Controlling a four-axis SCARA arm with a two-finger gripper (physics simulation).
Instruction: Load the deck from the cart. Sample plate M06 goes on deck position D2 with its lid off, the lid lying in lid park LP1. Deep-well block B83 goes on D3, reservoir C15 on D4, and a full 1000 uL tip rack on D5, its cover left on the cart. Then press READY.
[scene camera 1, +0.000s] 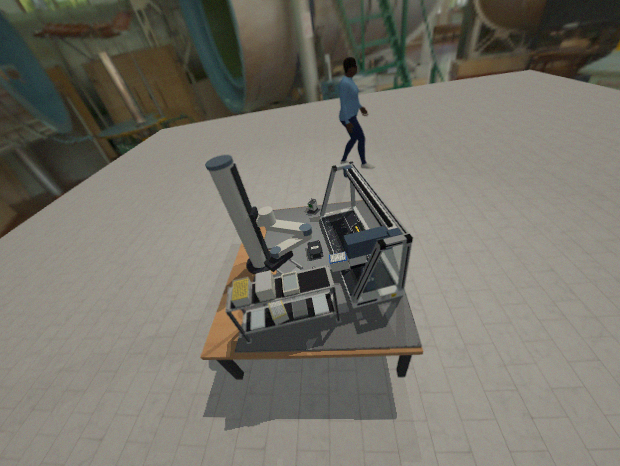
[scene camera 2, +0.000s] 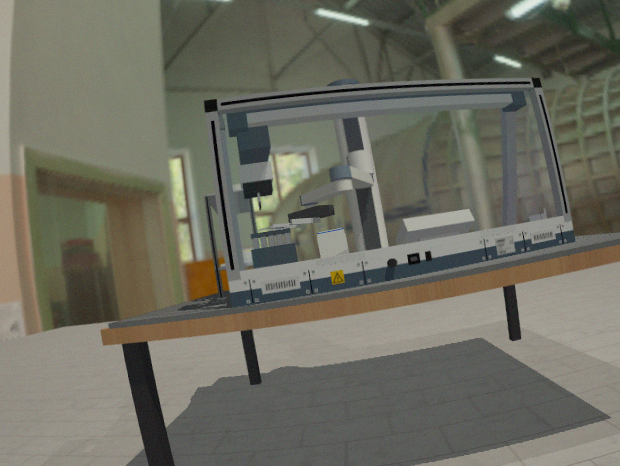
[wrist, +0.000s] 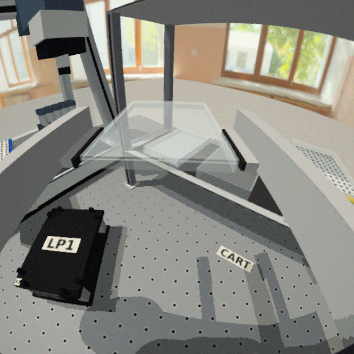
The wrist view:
pipetting head: 53, 35
cart frame post: 115, 32
perforated grey table surface: 159, 278
